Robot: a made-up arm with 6 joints.
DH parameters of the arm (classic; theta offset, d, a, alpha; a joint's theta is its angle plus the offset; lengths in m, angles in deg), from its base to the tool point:
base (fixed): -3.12 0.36 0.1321 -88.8
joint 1: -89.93 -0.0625 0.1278 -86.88
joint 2: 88.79 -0.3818 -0.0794 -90
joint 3: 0 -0.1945 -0.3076 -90
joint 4: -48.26 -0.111 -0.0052 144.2
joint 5: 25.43 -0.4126 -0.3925 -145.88
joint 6: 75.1 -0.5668 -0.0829 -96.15
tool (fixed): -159.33 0.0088 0 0
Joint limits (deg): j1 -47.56..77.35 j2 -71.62..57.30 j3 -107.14..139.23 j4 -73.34..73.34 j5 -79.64..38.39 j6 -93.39..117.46
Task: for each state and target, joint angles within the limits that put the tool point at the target. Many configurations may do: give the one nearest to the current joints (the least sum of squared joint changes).
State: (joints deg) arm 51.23 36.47 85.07 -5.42 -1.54 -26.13
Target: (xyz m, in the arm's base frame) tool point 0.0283 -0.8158 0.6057
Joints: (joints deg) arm 43.19 55.83 102.12 -5.15 2.56 -29.94
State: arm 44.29 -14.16 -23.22 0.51 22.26 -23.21
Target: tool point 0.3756 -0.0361 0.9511
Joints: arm 13.40 14.02 -3.59 -5.42 25.54 -26.77
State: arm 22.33 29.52 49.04 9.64 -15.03 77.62
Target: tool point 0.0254 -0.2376 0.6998
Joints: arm -16.08 14.05 28.27 -20.05 29.40 85.51
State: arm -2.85 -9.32 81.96 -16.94 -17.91 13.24
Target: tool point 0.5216 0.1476 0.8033
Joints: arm 0.62 -23.68 73.28 22.64 -50.97 20.78
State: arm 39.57 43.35 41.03 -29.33 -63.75 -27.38
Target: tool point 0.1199 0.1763 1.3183
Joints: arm 1.56 25.06 26.12 -28.30 -73.65 -24.86
